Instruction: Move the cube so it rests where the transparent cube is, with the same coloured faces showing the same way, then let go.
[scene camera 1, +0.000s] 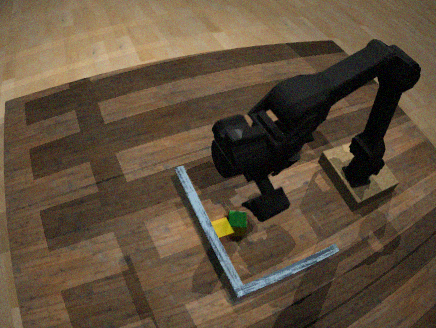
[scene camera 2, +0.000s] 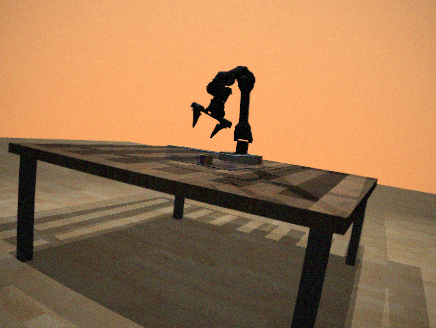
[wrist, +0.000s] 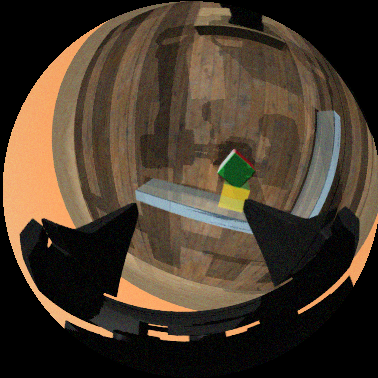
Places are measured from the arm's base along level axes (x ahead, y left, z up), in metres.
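Where they show: gripper, fingertip midpoint: (scene camera 1: 232, 182) (scene camera 2: 201, 132) (wrist: 191, 206); arm's base, origin of the base link: (scene camera 1: 356, 175) (scene camera 2: 241, 154).
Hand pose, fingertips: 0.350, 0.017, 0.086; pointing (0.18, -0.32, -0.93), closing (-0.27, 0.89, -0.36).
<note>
Each offset is from my fingertips to the top centre of the thing, as dx, dy, dz. "spot": to the spot under its first point.
The solid cube {-0.015, +0.032, -0.088} (scene camera 1: 237, 219) (scene camera 2: 206, 159) (wrist: 236, 171) sits on the table, green face up; in the wrist view thin strips of a white and a red side show, and it looks turned cornerwise. The transparent cube {+0.024, +0.045, -0.088} (scene camera 1: 222, 227) (wrist: 234, 196) shows a yellow top right beside it, close to the long bar, its outline overlapping the solid cube's edge. In scene camera 2 the two are too small and dark to tell apart. My gripper (scene camera 2: 203, 131) (wrist: 191, 206) is open and empty, high above the table, with the cubes beyond its right fingertip in the wrist view.
A long pale blue bar {spot: +0.063, +0.020, -0.067} (scene camera 1: 200, 215) (wrist: 200, 208) runs beside the transparent cube and meets a shorter bar {spot: -0.076, +0.181, -0.067} (scene camera 1: 290, 270) (wrist: 327, 155) at a corner. The arm's base block (scene camera 1: 377, 191) (scene camera 2: 252, 159) stands on the table (scene camera 1: 150, 200) (scene camera 2: 175, 185) behind the cubes.
</note>
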